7 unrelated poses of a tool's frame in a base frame.
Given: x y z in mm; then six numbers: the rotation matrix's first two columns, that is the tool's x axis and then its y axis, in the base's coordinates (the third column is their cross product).
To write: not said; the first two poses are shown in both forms.
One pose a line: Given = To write
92 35 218 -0.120 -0.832 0.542 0.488 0.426 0.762 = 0.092 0.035 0.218 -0.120 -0.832 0.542 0.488 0.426 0.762
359 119 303 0.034 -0.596 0.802 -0.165 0.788 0.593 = 0.359 0.119 0.303 0.034 -0.596 0.802 -0.165 0.788 0.593
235 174 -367 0.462 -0.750 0.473 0.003 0.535 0.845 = 0.235 0.174 -0.367 0.462 -0.750 0.473 0.003 0.535 0.845
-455 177 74 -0.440 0.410 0.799 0.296 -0.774 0.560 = -0.455 0.177 0.074 -0.440 0.410 0.799 0.296 -0.774 0.560
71 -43 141 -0.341 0.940 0.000 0.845 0.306 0.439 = 0.071 -0.043 0.141 -0.341 0.940 0.000 0.845 0.306 0.439
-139 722 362 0.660 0.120 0.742 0.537 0.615 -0.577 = -0.139 0.722 0.362 0.660 0.120 0.742 0.537 0.615 -0.577
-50 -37 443 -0.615 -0.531 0.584 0.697 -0.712 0.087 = -0.050 -0.037 0.443 -0.615 -0.531 0.584 0.697 -0.712 0.087
